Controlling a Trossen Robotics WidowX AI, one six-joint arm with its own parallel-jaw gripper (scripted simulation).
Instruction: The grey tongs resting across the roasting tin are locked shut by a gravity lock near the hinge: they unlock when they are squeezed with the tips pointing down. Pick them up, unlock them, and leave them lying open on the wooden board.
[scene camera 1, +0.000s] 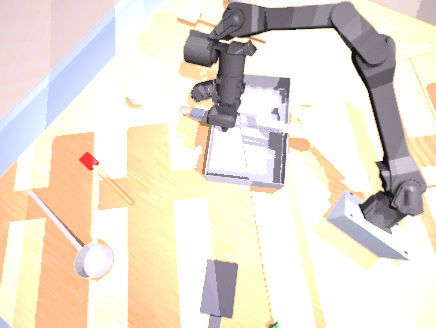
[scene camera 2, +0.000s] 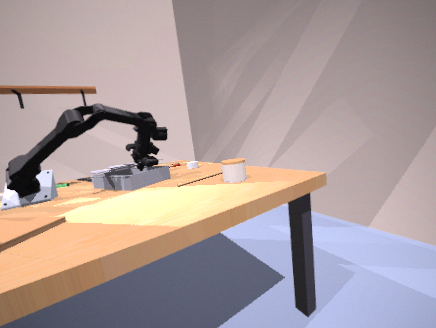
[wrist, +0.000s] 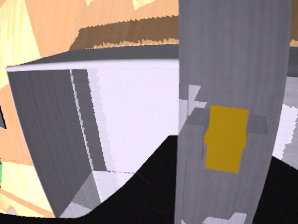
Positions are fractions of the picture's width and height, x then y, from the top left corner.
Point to the gripper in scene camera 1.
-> At 0.52, 0.39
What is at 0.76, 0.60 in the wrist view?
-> A yellow lock piece.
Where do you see a grey roasting tin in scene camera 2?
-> At 0.30, 0.55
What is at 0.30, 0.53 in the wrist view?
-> A grey roasting tin.
